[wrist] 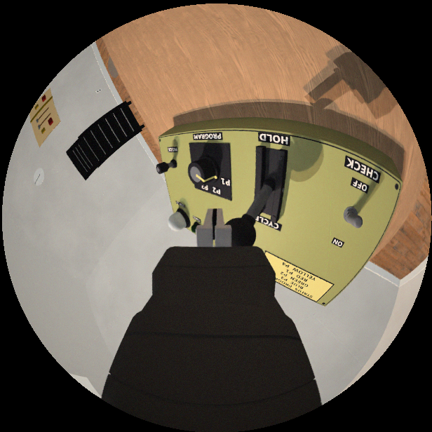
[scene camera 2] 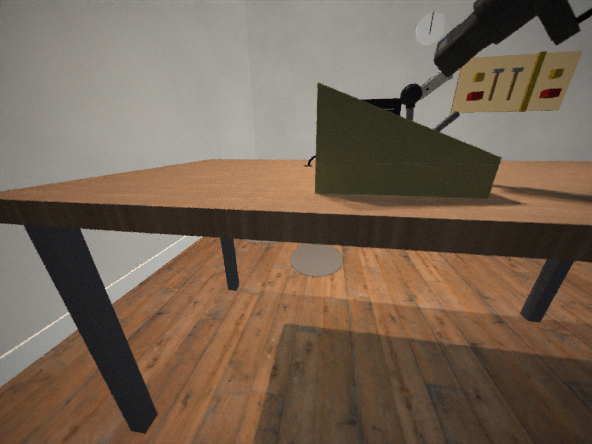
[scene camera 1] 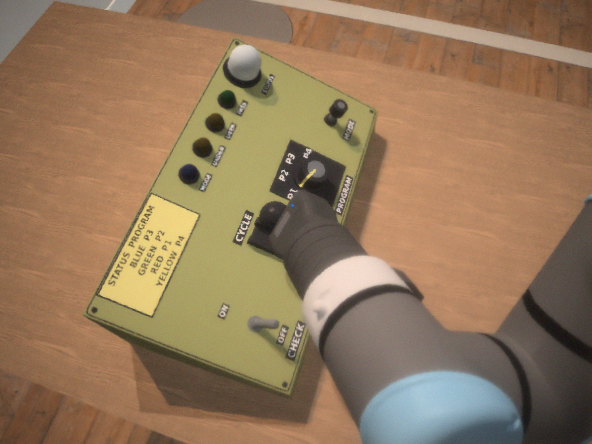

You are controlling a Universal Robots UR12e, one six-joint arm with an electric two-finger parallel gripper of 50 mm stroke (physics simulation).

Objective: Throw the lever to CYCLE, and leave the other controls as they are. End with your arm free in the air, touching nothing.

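Frame: origin at the arm's base, x left, y back, z up, level; centimetres.
Seen in the pictures: gripper, fingertip midpoint: [scene camera 2: 417, 95] [scene camera 1: 297, 203].
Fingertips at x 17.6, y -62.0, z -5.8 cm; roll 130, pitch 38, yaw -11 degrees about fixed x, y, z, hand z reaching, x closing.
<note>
Pixels of each thing's top centre, then the offset from my fingertips to it. "*": a spot on its surface instead.
- lever's black ball knob, top centre: [scene camera 1: 277, 210] [scene camera 2: 414, 83] dy -1.2, dx +2.8, dz +1.7 cm
- CYCLE label, surface spot: [scene camera 1: 243, 227] * dy -6.8, dx +3.9, dz -6.5 cm
- green sloped panel, top centre: [scene camera 1: 250, 159] [scene camera 2: 380, 89] dy -8.0, dx -1.9, dz +2.0 cm
- PROGRAM knob, top centre: [scene camera 1: 312, 165] dy -2.7, dx -9.1, dz -5.0 cm
- CHECK toggle, top centre: [scene camera 1: 263, 319] [scene camera 2: 446, 111] dy +3.1, dx +14.2, dz -4.8 cm
- MODE switch, top centre: [scene camera 1: 334, 102] dy -5.1, dx -20.9, dz -4.2 cm
- white dome, surface spot: [scene camera 1: 244, 62] * dy -19.0, dx -17.2, dz +1.1 cm
The lever's black ball knob [scene camera 1: 272, 215] [scene camera 2: 411, 94] [wrist: 242, 233] is beside the CYCLE label [scene camera 1: 243, 227] [wrist: 268, 223], and its shaft leans toward the CYCLE end of the black slot. The HOLD label [wrist: 273, 139] is at the slot's other end. My gripper [scene camera 2: 425, 89] [wrist: 214, 217] is shut and empty, its fingertips against or very close to the ball's side; contact is not certain. In scene camera 1 the gripper body covers the fingers and the slot's HOLD end.
On the green sloped panel [scene camera 1: 200, 260] [scene camera 2: 400, 160] [wrist: 310, 210], the PROGRAM knob [scene camera 1: 315, 171] [wrist: 201, 171] points at P1. The CHECK toggle [scene camera 1: 263, 324] [wrist: 353, 217] leans toward OFF. The MODE switch [scene camera 1: 335, 112] [wrist: 166, 166] and a white dome [scene camera 1: 244, 62] [wrist: 178, 220] stand farther along.
</note>
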